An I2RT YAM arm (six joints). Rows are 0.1 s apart.
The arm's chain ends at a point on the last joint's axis. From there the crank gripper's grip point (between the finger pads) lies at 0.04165 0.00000 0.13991 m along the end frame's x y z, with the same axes.
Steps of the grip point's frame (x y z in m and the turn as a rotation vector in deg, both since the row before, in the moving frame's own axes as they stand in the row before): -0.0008 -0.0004 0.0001 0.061 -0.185 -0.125; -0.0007 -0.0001 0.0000 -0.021 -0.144 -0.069; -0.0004 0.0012 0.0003 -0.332 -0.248 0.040; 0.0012 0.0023 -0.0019 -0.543 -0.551 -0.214; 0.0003 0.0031 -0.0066 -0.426 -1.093 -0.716; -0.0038 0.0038 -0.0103 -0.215 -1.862 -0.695
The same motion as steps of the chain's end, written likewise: -0.0003 -0.0002 0.0000 0.061 -0.185 -0.125; -0.0003 -0.0001 -0.0001 -0.021 -0.144 -0.069; 0.0002 0.0004 0.0001 -0.332 -0.248 0.040; 0.0025 0.0011 -0.0023 -0.543 -0.551 -0.214; 0.0030 0.0026 -0.0074 -0.426 -1.093 -0.716; 0.0008 0.0038 -0.0116 -0.215 -1.862 -0.695
